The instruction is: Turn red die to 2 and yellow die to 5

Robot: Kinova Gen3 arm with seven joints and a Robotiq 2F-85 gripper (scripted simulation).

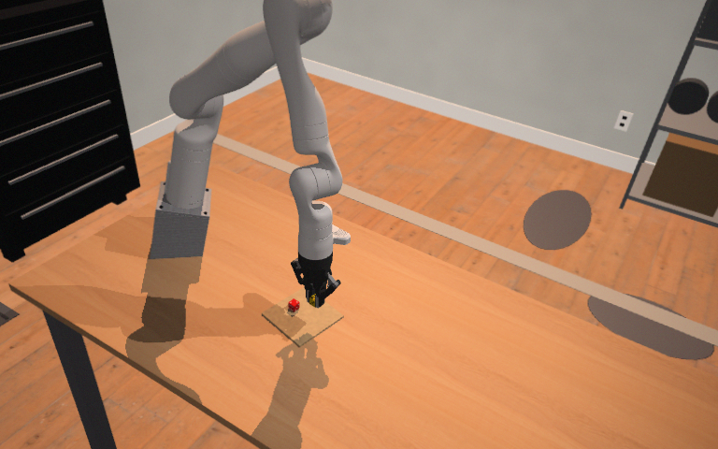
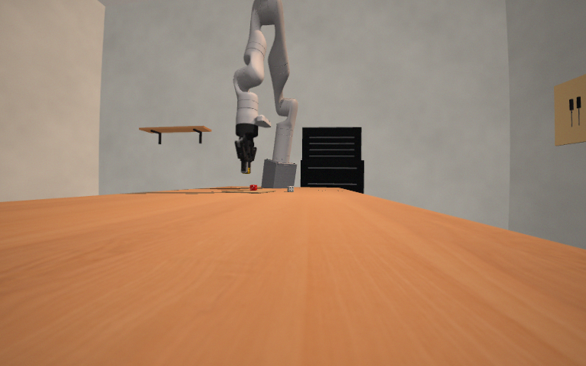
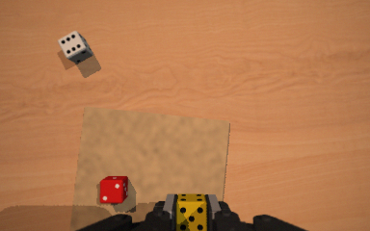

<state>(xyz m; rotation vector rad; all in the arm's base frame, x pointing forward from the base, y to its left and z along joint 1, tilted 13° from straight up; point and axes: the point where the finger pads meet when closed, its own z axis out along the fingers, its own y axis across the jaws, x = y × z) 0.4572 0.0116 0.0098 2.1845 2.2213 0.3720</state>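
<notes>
The tan mat lies 4 cm behind my hand and 8 cm below it. Round my hand: white die: 11 cm behind, 13 cm to the left, 7 cm below; yellow die: 1 cm below; red die: 7 cm behind, 7 cm below.
</notes>
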